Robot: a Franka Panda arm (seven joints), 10 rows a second.
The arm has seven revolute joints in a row. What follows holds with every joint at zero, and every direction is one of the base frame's.
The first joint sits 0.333 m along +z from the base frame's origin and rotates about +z.
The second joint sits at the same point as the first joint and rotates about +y.
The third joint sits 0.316 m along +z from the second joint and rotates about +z.
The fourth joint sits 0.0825 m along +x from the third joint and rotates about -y.
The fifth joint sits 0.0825 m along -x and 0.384 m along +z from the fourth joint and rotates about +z.
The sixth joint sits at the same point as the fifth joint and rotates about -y.
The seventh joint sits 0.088 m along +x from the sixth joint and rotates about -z.
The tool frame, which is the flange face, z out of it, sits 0.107 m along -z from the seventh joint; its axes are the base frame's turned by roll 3.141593, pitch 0 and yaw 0 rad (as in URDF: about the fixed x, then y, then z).
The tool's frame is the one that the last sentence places.
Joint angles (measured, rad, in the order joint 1, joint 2, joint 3, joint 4, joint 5, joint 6, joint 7), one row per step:
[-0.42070, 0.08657, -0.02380, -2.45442, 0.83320, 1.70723, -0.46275]
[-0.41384, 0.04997, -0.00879, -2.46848, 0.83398, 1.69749, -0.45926]
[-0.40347, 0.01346, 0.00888, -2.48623, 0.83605, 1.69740, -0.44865]
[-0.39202, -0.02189, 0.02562, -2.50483, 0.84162, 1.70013, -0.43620]
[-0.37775, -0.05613, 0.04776, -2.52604, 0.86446, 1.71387, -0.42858]
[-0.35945, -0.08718, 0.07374, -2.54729, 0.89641, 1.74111, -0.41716]
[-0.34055, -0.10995, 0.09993, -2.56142, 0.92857, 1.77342, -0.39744]
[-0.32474, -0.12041, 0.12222, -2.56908, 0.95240, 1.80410, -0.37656]
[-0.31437, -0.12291, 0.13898, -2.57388, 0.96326, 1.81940, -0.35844]
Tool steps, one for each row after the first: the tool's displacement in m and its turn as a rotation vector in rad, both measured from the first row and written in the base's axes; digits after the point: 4 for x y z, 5 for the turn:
[-0.0007, 0.0109, 0.0109, 0.00011, -0.01482, 0.02360]
[-0.0019, 0.0236, 0.0201, -0.00698, -0.02352, 0.04480]
[-0.0036, 0.0363, 0.0282, -0.01464, -0.03043, 0.06113]
[-0.0042, 0.0517, 0.0351, -0.02004, -0.04591, 0.06922]
[-0.0038, 0.0689, 0.0404, -0.03058, -0.06177, 0.06950]
[-0.0017, 0.0849, 0.0446, -0.04501, -0.07112, 0.06325]
[0.0006, 0.0976, 0.0459, -0.05999, -0.07193, 0.05634]
[0.0011, 0.1072, 0.0451, -0.06815, -0.06219, 0.05764]

